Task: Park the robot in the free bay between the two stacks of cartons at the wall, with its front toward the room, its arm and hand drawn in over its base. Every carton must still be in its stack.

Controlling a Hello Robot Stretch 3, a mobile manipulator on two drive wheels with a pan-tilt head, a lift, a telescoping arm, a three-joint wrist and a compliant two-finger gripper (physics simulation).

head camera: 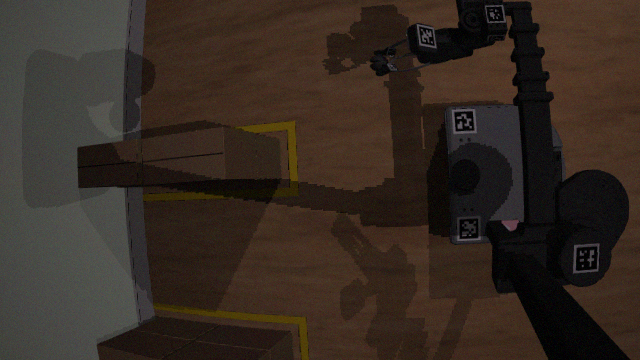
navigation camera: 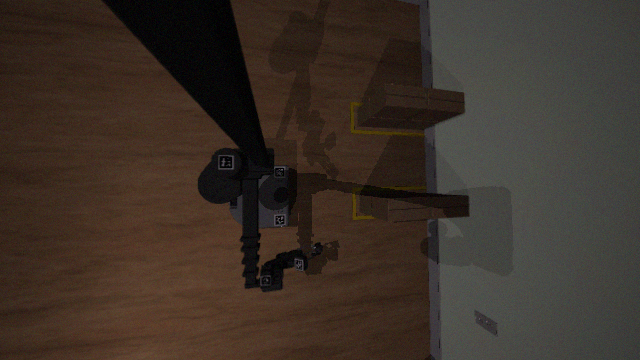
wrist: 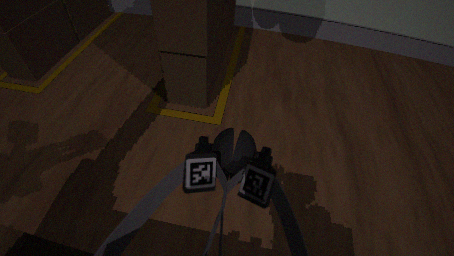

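Pixels of known places: gripper, fingertip midpoint: (head camera: 372,65) (navigation camera: 321,247); robot's base, origin of the base link: (head camera: 465,175) (navigation camera: 279,194).
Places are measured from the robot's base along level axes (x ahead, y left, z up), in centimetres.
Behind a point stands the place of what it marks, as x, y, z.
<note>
The nearer carton stack (head camera: 182,157) (navigation camera: 430,206) (wrist: 182,77) stands upright at the wall inside a yellow floor outline. The other stack (head camera: 200,339) (navigation camera: 410,107) (wrist: 37,42) also stands at the wall; only part shows in the head and wrist views. The bay floor (head camera: 185,250) {90.3, 21.3, 0.1} (navigation camera: 400,159) {86.6, 24.0, 0.0} between them is in shadow. My base (head camera: 492,127) {-7.3, -11.2, 16.0} (navigation camera: 265,215) {-7.8, -10.3, 16.0} stands out from the wall, its flat marked edge toward it. My arm (head camera: 532,75) {-10.2, -14.5, 60.2} (navigation camera: 250,250) {-10.2, -14.7, 60.2} reaches past the base edge, parallel to the wall. My gripper (head camera: 384,61) {19.0, -24.2, 33.4} (navigation camera: 317,249) {19.0, -24.2, 33.4} (wrist: 235,147) {19.0, -24.2, 33.4} is shut, empty, outside the base, pointing wallward.
Yellow tape (head camera: 293,160) {49.7, -6.4, 0.1} (navigation camera: 354,205) {50.0, -8.3, 0.1} (wrist: 187,118) borders the nearer stack, and more tape (head camera: 225,315) {76.6, 43.1, 0.2} (navigation camera: 390,133) {78.8, 42.8, 0.1} (wrist: 20,89) borders the other. The wall (head camera: 65,250) {109.4, 17.2, 39.4} (navigation camera: 560,125) {109.3, 28.6, 72.5} has a skirting board (head camera: 135,90) {108.4, -35.4, 3.6} (navigation camera: 434,300) {108.8, -78.2, 5.0} and an outlet plate (navigation camera: 485,322) {109.5, -70.8, 40.2}.
</note>
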